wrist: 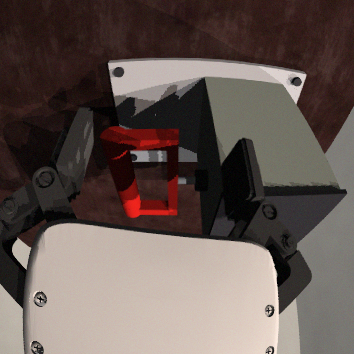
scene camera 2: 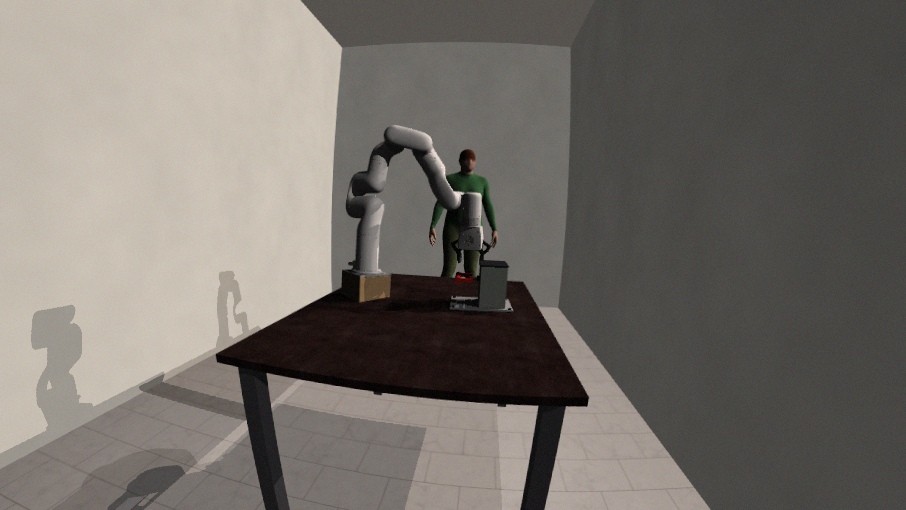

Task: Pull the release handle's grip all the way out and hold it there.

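Observation:
The release handle's red grip (scene camera 2: pixel 464 277) (wrist: pixel 125 175) is an open frame to the left of a grey-green housing (scene camera 2: pixel 492 286) (wrist: pixel 267 135). A short thin rod (wrist: pixel 186 180) joins it to a black collar on the housing's side face. The housing stands on a pale base plate (scene camera 2: pixel 464 308) (wrist: pixel 165 71). My gripper (scene camera 2: pixel 471 257) (wrist: pixel 163 136) is open and empty, pointing down above the grip. In the wrist view the grip shows between the spread fingers, and the right finger overlaps the housing. Whether that finger touches the housing cannot be told.
The dark table (scene camera 2: pixel 405 354) (wrist: pixel 50 30) carries the handle unit near its far right side. The arm's wooden base block (scene camera 2: pixel 374 287) stands to the left of it. A person in a green top (scene camera 2: pixel 484 190) stands behind the table, beyond the arm.

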